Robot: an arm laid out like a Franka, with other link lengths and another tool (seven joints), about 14 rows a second.
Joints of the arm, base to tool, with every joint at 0 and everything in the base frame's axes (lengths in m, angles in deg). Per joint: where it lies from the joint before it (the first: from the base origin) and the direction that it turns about. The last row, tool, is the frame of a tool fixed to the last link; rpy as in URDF.
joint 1: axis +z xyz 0 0 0.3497
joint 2: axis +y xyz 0 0 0
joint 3: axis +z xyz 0 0 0.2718
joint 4: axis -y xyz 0.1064 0 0
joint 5: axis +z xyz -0.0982 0 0.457
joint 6: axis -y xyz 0 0 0
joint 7: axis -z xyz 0.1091 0 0
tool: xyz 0.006 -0.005 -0.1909 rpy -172.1 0 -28
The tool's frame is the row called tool.
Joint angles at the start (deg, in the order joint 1, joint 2, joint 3, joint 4, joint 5, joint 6, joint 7):
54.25 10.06 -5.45 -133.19 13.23 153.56 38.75
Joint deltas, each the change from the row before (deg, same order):
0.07 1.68 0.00 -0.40 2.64 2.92 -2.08
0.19 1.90 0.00 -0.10 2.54 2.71 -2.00
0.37 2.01 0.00 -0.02 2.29 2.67 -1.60
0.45 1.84 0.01 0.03 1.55 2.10 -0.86
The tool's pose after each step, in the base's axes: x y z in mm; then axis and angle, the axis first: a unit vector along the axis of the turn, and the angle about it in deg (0 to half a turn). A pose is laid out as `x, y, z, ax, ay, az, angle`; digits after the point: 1 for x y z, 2 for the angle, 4 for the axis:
436.7, 473.2, 107.5, -0.9663, 0.2563, -0.0231, 159.34
437.6, 469.9, 91.9, -0.9655, 0.2592, -0.0258, 158.54
436.9, 466.9, 75.9, -0.9645, 0.2623, -0.0300, 157.97
434.4, 464.5, 60.9, -0.9637, 0.2650, -0.0337, 157.85

